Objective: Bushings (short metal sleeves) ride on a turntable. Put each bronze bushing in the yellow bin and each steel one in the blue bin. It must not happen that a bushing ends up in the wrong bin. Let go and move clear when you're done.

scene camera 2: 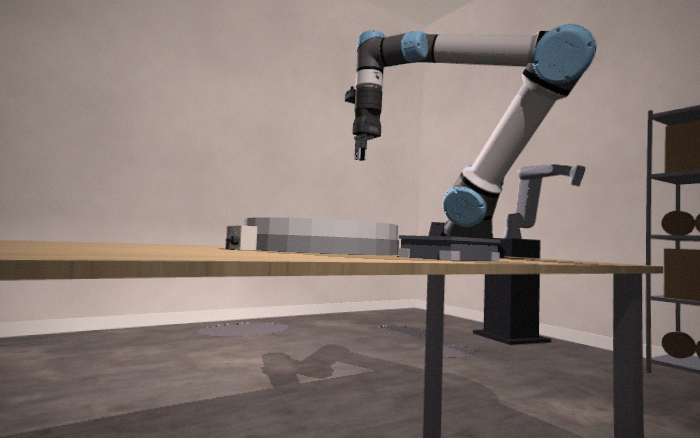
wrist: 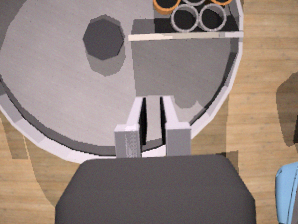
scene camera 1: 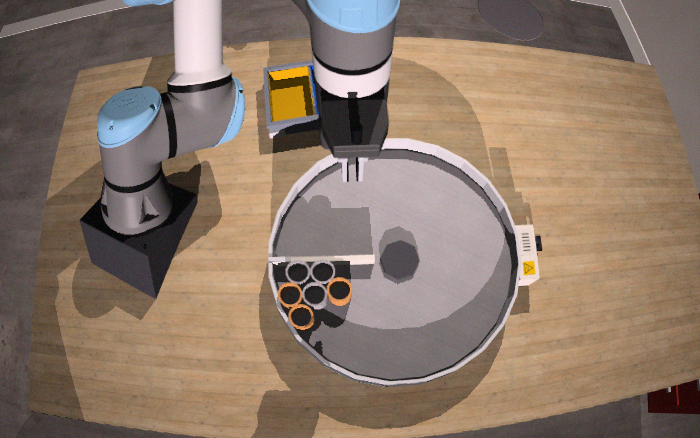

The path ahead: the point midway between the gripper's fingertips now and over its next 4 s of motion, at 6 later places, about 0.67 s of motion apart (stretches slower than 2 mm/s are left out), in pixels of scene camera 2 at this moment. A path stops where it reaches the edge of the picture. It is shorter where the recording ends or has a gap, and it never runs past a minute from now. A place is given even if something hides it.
My gripper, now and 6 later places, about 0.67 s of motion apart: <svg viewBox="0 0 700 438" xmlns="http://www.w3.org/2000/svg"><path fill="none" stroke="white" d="M360 159L349 184L340 202L338 204L338 212L338 217L337 219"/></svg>
